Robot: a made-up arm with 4 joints. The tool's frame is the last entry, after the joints. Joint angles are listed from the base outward. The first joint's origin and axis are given. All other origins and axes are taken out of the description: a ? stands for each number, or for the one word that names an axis. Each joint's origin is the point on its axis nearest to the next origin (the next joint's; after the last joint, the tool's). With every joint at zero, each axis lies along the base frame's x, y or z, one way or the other. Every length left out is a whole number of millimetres.
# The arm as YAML. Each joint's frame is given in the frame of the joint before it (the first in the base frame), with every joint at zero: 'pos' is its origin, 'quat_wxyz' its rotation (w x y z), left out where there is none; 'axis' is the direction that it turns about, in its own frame. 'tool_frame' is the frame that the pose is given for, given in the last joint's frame.
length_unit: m
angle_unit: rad
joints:
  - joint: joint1
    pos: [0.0, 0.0, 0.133]
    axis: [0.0, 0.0, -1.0]
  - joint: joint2
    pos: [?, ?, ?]
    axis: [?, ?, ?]
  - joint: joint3
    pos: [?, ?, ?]
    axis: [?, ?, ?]
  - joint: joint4
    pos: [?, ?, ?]
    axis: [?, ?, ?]
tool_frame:
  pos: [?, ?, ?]
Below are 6 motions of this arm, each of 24 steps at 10 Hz.
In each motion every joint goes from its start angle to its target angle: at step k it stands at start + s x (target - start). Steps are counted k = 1, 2, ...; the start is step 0. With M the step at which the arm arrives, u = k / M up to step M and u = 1 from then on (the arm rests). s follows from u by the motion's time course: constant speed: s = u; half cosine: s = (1 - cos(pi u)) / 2; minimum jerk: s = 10 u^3 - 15 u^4 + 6 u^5.
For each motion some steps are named. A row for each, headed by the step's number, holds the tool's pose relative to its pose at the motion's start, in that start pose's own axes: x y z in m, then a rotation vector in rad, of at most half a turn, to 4 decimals.
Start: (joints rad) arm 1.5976 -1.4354 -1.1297 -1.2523
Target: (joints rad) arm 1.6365 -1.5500 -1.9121 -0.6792
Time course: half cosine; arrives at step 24
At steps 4, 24:
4: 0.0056 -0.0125 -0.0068 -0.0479 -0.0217 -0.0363
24: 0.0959 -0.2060 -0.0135 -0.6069 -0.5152 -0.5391

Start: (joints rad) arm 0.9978 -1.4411 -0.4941 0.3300
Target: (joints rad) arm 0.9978 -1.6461 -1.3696 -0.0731
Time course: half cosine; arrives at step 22
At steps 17, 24:
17: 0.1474 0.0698 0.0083 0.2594 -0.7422 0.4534
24: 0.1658 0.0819 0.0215 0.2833 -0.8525 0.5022

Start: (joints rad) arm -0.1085 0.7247 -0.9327 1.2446
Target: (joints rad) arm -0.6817 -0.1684 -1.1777 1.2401
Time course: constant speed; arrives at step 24
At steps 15, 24:
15: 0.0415 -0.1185 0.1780 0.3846 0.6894 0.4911
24: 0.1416 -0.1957 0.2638 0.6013 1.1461 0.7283

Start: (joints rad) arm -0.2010 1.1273 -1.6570 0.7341
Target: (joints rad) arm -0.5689 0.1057 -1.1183 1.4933
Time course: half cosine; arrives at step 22
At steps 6, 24:
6: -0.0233 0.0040 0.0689 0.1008 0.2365 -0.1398
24: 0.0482 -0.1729 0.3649 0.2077 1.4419 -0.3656

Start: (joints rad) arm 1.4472 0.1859 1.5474 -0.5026
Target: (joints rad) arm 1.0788 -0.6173 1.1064 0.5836
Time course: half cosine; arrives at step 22
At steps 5, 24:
5: -0.0118 -0.0568 -0.0442 -0.1523 0.0117 -0.1252
24: -0.1180 -0.5365 -0.0716 -1.1488 -0.4429 -0.6647

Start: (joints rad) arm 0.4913 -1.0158 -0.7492 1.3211
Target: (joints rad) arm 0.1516 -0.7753 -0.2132 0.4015
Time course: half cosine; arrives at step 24
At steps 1, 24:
1: -0.0005 -0.0008 0.0004 -0.0021 0.0009 0.0042
24: -0.0839 -0.1934 0.1531 -0.3921 0.4005 0.9855

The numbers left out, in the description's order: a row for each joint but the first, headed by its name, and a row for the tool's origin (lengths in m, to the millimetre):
joint2: xyz -0.095 0.196 0.0, axis 0.0 0.0 -1.0
joint3: xyz -0.082 0.203 0.0, axis 0.0 1.0 0.0
joint4: xyz -0.115 0.0 -0.258, axis 0.0 0.0 -1.0
tool: xyz -0.007 0.035 0.0

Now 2 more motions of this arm.
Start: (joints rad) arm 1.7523 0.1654 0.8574 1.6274
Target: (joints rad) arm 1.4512 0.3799 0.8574 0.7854
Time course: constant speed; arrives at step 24
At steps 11, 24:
11: 0.0208 -0.0241 -0.0240 -0.0041 -0.0299 0.4119
24: 0.0541 -0.0557 -0.0498 -0.0241 -0.0633 0.8984

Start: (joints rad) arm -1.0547 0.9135 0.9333 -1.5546
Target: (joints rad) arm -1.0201 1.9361 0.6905 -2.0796
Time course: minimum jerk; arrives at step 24
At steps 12, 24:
12: 0.1580 -0.1196 0.1014 -0.1635 -0.3871 -0.0814
24: 0.2136 -0.2727 0.2461 -0.3921 -0.6774 -0.2318

